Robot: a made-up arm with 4 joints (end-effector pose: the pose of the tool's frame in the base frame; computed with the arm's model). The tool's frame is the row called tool.
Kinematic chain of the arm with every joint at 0, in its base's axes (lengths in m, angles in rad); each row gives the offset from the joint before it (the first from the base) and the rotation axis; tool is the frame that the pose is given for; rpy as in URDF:
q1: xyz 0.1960 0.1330 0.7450 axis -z
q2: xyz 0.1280 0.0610 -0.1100 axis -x
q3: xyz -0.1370 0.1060 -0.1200 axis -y
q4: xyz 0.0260 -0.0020 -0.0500 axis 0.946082 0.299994 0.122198
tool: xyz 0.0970 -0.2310 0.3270 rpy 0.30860 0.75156 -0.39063
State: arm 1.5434 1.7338 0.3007 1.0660
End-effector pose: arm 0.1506 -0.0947 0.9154 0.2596 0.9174 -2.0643
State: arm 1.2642 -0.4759 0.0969 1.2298
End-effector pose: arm 0.2338 -0.0891 0.2870 2.1717 -0.0294 -0.3094
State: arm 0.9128 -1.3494 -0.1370 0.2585
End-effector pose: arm 0.2688 -0.0273 0.4582 2.1470 0.2571 -0.2341
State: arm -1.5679 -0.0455 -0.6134 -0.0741
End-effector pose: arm 0.2424 0.3862 0.6856 -0.7051 1.0733 0.7508
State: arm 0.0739 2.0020 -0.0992 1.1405
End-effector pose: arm 0.3817 0.0355 0.9787 -0.3599 0.6349 -1.1645
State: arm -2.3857 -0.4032 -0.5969 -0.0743
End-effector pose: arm 0.0538 0.3472 0.6491 -1.1716 1.1486 1.5424
